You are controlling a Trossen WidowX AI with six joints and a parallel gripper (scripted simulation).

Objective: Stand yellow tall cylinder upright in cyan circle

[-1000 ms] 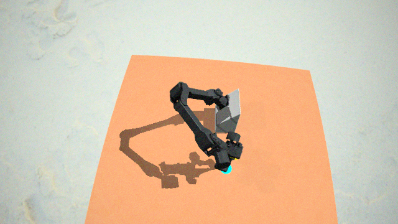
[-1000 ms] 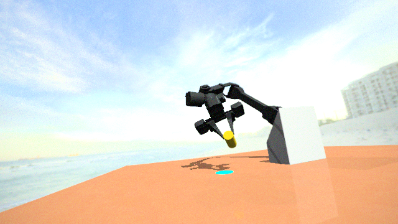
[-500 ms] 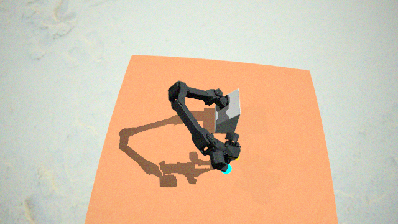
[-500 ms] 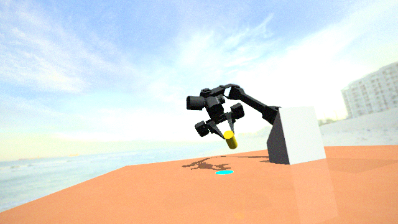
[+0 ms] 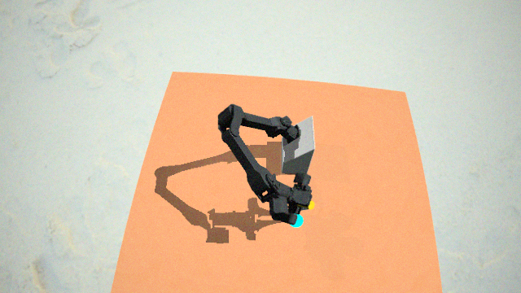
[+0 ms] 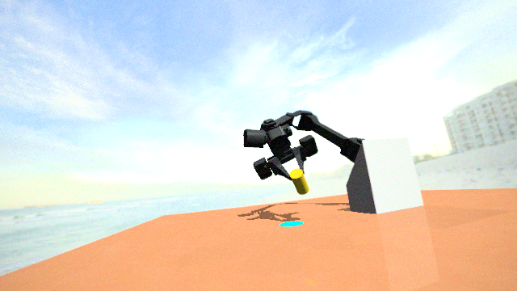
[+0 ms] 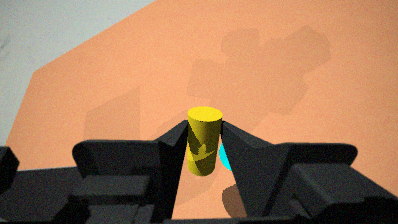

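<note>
Now: the cyan circle 12 cm below my gripper tip, 4 cm to the right of it and 2 cm ahead of it. From my gripper tip the other things lie so: yellow tall cylinder (1 cm to the right, 1 cm below, 1 cm behind).
</note>
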